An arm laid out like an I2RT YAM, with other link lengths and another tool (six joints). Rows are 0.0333 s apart.
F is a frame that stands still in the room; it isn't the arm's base.
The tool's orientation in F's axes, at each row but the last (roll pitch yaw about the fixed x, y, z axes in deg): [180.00, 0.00, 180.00]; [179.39, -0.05, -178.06]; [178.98, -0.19, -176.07]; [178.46, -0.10, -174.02]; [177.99, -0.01, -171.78]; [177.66, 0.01, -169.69]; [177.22, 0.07, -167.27]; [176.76, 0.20, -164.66]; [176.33, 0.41, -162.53]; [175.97, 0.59, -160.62]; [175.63, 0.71, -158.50]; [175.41, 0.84, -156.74]
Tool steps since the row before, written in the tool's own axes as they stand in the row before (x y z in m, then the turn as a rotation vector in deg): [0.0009, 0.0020, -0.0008, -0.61, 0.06, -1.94]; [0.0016, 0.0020, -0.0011, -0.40, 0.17, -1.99]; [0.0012, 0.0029, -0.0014, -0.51, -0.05, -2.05]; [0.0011, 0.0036, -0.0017, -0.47, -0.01, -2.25]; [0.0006, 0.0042, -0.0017, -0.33, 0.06, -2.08]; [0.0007, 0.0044, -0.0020, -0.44, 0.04, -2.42]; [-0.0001, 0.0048, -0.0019, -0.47, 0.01, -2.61]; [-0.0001, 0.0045, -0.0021, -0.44, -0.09, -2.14]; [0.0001, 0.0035, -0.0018, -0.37, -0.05, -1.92]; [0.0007, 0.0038, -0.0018, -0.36, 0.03, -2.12]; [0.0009, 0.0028, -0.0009, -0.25, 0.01, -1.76]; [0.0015, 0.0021, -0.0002, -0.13, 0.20, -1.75]
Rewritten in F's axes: [-0.0009, 0.0020, 0.0008, 0.61, 0.06, 1.94]; [-0.0017, 0.0019, 0.0011, 0.40, 0.16, 1.99]; [-0.0014, 0.0028, 0.0015, 0.52, -0.05, 2.05]; [-0.0015, 0.0034, 0.0018, 0.48, -0.02, 2.25]; [-0.0012, 0.0040, 0.0018, 0.33, 0.03, 2.08]; [-0.0015, 0.0041, 0.0022, 0.44, 0.02, 2.42]; [-0.0009, 0.0046, 0.0021, 0.48, -0.01, 2.61]; [-0.0011, 0.0042, 0.0024, 0.47, -0.09, 2.13]; [-0.0011, 0.0032, 0.0020, 0.39, -0.06, 1.92]; [-0.0019, 0.0032, 0.0021, 0.36, 0.00, 2.12]; [-0.0018, 0.0022, 0.0011, 0.26, -0.03, 1.76]; [-0.0022, 0.0013, 0.0003, 0.07, 0.10, 1.76]
